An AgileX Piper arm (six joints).
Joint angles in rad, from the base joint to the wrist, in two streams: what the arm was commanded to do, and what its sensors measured. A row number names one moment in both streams.
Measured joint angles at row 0: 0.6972 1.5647 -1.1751 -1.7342 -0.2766 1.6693
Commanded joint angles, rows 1 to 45: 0.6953 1.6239 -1.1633 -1.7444 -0.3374 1.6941; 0.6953 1.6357 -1.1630 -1.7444 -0.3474 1.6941; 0.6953 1.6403 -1.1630 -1.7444 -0.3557 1.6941; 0.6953 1.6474 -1.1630 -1.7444 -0.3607 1.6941; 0.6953 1.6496 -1.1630 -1.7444 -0.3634 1.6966; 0.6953 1.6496 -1.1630 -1.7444 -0.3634 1.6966; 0.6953 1.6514 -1.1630 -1.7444 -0.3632 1.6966; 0.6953 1.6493 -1.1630 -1.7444 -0.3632 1.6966; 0.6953 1.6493 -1.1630 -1.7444 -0.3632 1.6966; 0.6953 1.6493 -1.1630 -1.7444 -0.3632 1.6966; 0.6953 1.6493 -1.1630 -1.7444 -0.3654 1.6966; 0.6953 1.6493 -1.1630 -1.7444 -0.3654 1.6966; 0.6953 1.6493 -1.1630 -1.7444 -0.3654 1.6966; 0.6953 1.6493 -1.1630 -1.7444 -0.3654 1.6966; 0.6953 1.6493 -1.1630 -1.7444 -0.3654 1.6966; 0.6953 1.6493 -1.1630 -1.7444 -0.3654 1.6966; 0.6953 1.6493 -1.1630 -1.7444 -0.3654 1.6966; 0.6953 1.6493 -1.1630 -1.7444 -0.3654 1.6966; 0.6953 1.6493 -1.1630 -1.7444 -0.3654 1.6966; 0.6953 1.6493 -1.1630 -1.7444 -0.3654 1.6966; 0.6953 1.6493 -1.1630 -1.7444 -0.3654 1.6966; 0.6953 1.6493 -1.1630 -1.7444 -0.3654 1.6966; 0.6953 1.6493 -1.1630 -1.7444 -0.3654 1.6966; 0.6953 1.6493 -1.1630 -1.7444 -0.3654 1.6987; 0.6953 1.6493 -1.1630 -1.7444 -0.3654 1.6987; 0.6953 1.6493 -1.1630 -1.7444 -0.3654 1.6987; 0.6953 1.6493 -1.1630 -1.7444 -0.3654 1.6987; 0.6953 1.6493 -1.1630 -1.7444 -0.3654 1.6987; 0.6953 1.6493 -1.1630 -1.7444 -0.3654 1.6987; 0.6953 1.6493 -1.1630 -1.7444 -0.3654 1.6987; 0.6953 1.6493 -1.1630 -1.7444 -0.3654 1.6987; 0.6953 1.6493 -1.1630 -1.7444 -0.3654 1.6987; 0.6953 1.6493 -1.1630 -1.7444 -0.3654 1.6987; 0.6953 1.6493 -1.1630 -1.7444 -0.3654 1.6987; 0.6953 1.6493 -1.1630 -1.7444 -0.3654 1.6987; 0.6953 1.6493 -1.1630 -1.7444 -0.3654 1.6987; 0.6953 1.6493 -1.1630 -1.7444 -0.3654 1.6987; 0.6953 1.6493 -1.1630 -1.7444 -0.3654 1.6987; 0.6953 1.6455 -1.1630 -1.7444 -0.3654 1.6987; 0.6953 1.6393 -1.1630 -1.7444 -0.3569 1.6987; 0.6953 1.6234 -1.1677 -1.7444 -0.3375 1.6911; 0.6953 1.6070 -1.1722 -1.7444 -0.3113 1.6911; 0.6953 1.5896 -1.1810 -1.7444 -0.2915 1.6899; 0.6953 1.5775 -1.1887 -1.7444 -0.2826 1.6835; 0.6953 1.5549 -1.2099 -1.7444 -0.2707 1.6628
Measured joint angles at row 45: 0.6888 1.5916 -1.1882 -1.7044 -0.2896 1.7014
